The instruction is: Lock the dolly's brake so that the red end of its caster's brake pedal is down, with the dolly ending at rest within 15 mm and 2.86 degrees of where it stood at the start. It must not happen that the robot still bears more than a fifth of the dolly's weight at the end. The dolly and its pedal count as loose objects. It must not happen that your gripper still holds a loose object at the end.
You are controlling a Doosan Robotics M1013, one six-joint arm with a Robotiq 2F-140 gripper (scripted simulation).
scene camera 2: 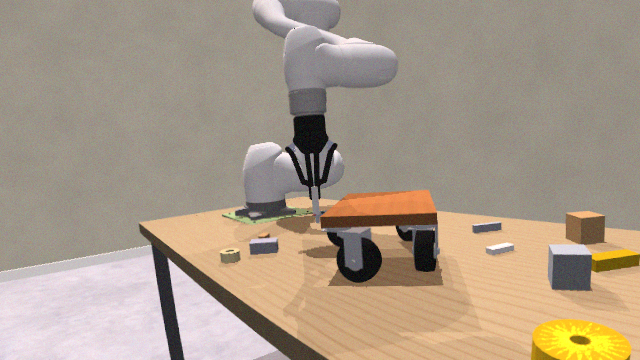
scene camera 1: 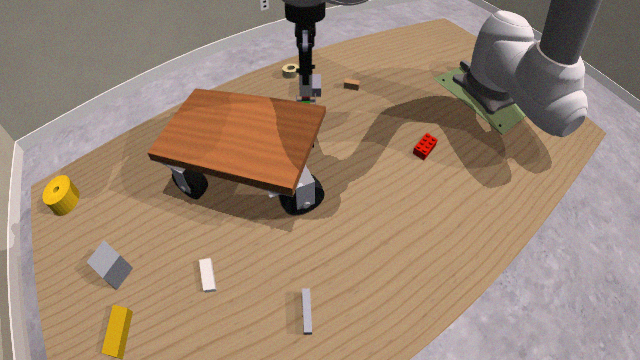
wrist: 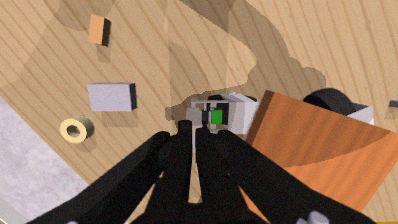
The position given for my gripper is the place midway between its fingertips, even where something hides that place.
Observation:
I see my gripper (scene camera 2: 316, 213), a yellow cylinder (scene camera 1: 61, 202) and a grey cube (scene camera 2: 569, 266).
The grey cube is seen too in scene camera 1 (scene camera 1: 111, 266). My gripper shows as well in scene camera 1 (scene camera 1: 305, 94) and in the wrist view (wrist: 193, 117). The wrist view misses the yellow cylinder: it is out of frame. The wrist view does not show the grey cube: it is out of frame.

